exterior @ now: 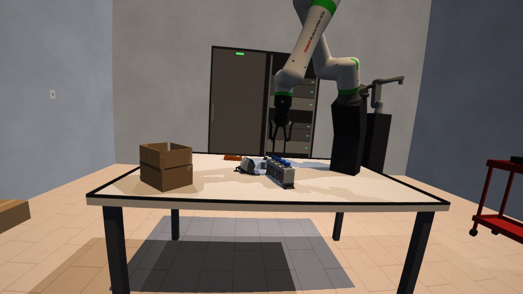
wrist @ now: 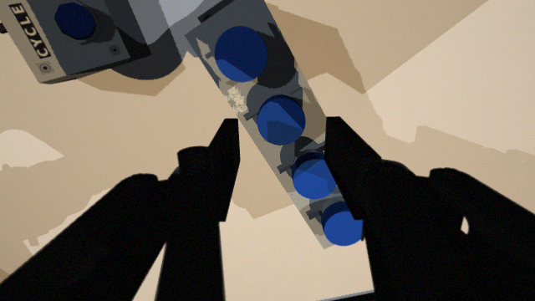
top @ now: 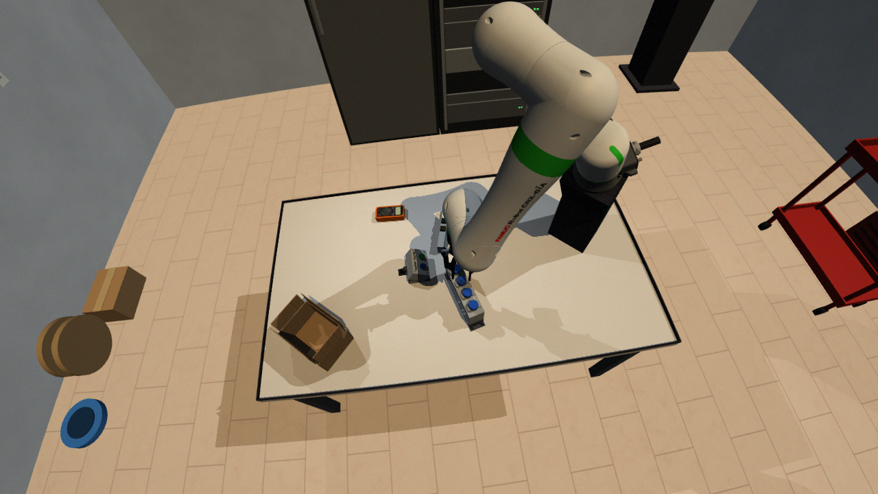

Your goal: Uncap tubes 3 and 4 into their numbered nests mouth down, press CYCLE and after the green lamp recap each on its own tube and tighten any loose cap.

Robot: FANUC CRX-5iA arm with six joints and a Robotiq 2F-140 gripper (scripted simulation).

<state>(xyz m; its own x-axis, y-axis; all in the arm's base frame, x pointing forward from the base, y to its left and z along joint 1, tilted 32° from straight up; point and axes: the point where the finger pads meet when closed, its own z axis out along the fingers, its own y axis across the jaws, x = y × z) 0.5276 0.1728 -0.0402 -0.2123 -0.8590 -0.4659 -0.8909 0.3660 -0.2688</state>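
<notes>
Now: the blue cap 7 cm below my hand. Round my hand: blue cycle key: 14 cm ahead, 11 cm to the right, 12 cm below; then key housing: 16 cm ahead, 13 cm to the right, 13 cm below; then green ready key: 14 cm ahead, 15 cm to the right, 12 cm below.
</notes>
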